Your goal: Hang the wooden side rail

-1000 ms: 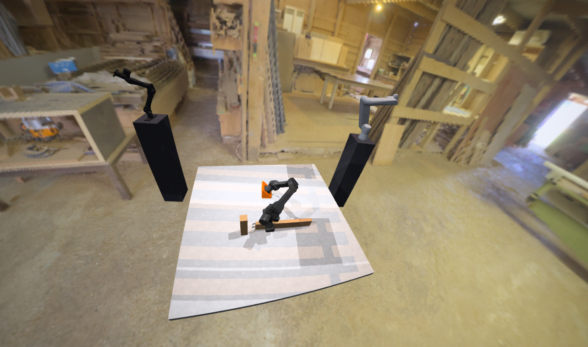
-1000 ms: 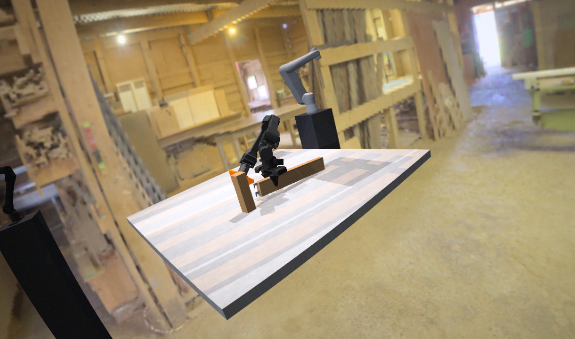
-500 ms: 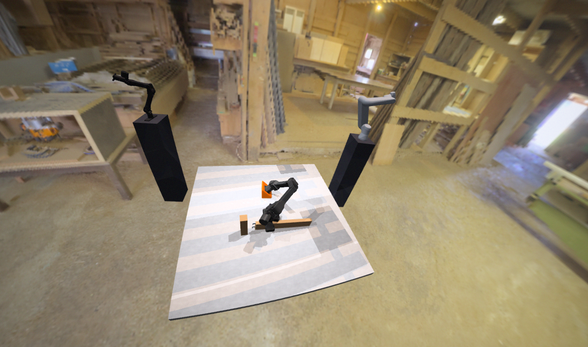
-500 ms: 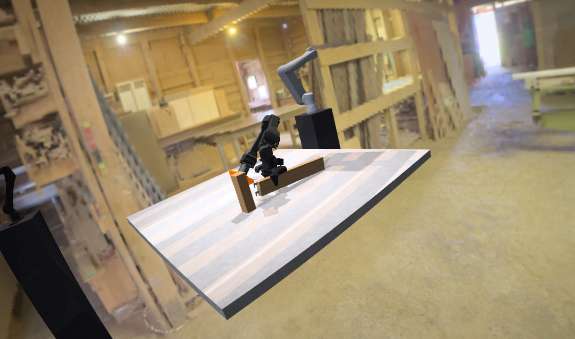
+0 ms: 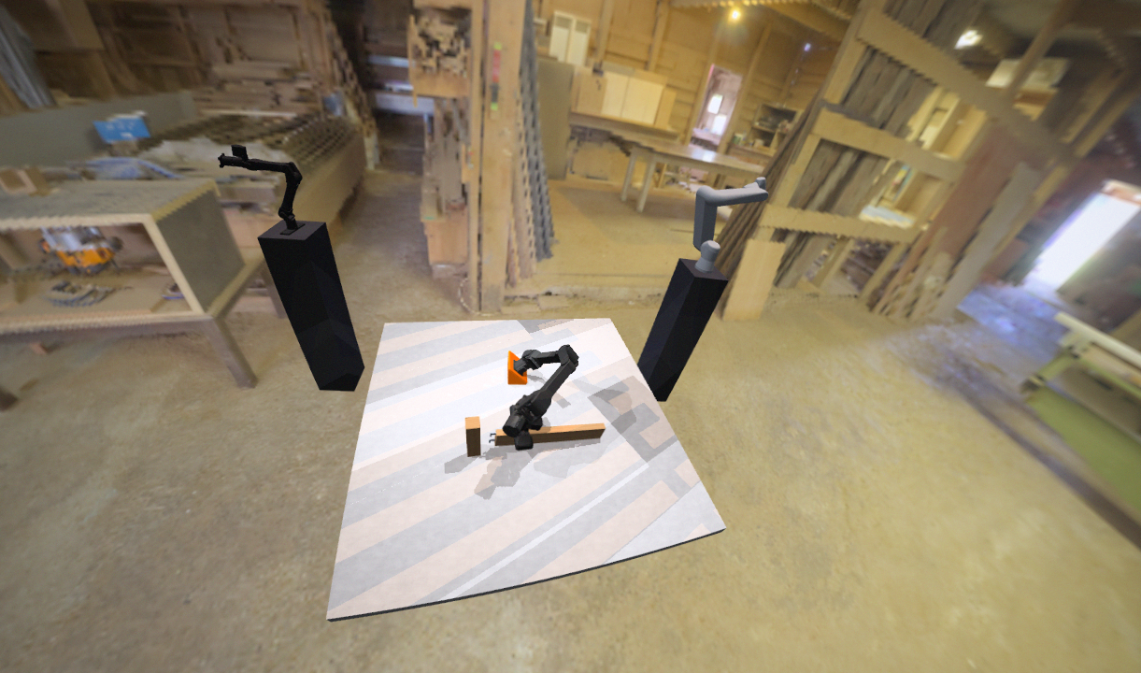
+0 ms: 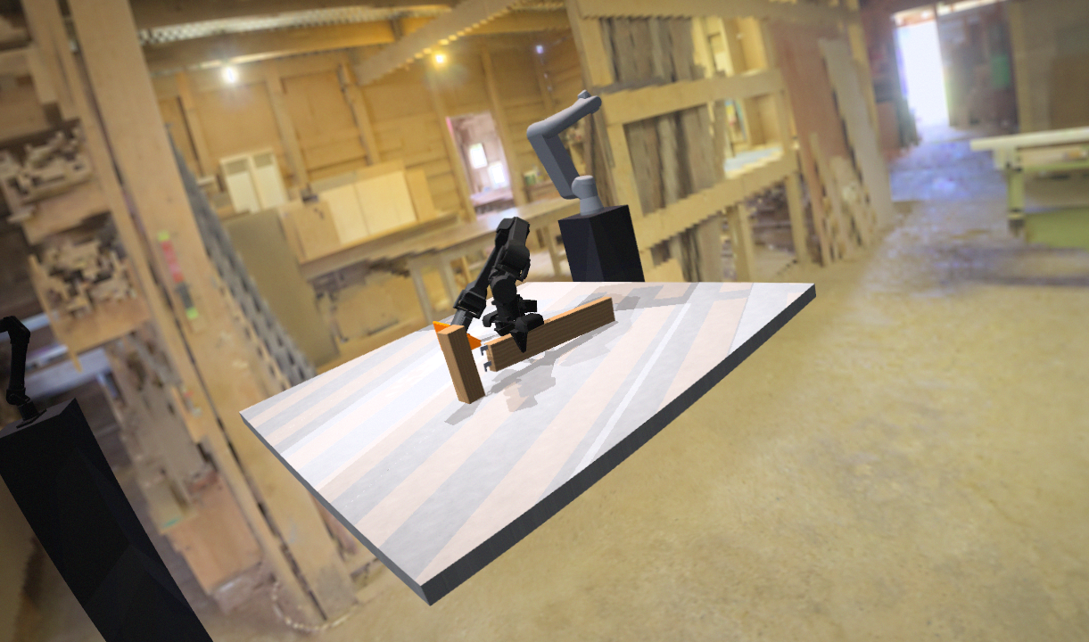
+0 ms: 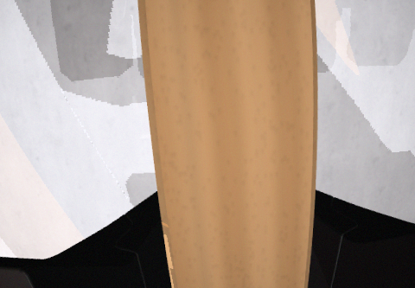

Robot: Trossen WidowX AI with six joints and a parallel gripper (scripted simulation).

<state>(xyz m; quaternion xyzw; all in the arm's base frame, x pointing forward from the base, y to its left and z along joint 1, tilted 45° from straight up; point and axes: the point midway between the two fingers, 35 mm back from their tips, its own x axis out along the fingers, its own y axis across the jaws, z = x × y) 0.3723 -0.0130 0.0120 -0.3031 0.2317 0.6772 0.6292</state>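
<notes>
Now: the headboard post 170 mm to the right of my gripper tip, 40 mm above it and 20 mm ahead of it.
</notes>
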